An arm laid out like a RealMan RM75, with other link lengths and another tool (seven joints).
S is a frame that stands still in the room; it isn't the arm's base.
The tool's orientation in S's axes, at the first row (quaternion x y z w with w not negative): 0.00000, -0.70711, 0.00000, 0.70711
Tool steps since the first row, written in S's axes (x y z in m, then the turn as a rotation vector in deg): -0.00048, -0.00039, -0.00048, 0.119, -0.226, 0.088; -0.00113, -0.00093, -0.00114, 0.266, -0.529, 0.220; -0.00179, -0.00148, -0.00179, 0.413, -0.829, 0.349; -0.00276, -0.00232, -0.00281, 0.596, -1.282, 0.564; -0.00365, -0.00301, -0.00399, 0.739, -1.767, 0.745; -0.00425, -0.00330, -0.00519, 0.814, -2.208, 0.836; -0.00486, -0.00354, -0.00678, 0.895, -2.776, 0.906; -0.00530, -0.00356, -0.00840, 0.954, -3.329, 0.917; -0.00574, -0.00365, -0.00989, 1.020, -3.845, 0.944
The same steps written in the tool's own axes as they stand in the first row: -0.00048, -0.00039, 0.00048, 0.088, -0.226, -0.119; -0.00114, -0.00093, 0.00113, 0.220, -0.529, -0.266; -0.00179, -0.00148, 0.00179, 0.349, -0.829, -0.413; -0.00281, -0.00232, 0.00276, 0.564, -1.282, -0.596; -0.00399, -0.00301, 0.00365, 0.745, -1.767, -0.739; -0.00519, -0.00330, 0.00425, 0.836, -2.208, -0.814; -0.00678, -0.00354, 0.00486, 0.906, -2.776, -0.895; -0.00840, -0.00356, 0.00530, 0.917, -3.329, -0.954; -0.00989, -0.00365, 0.00574, 0.944, -3.845, -1.020
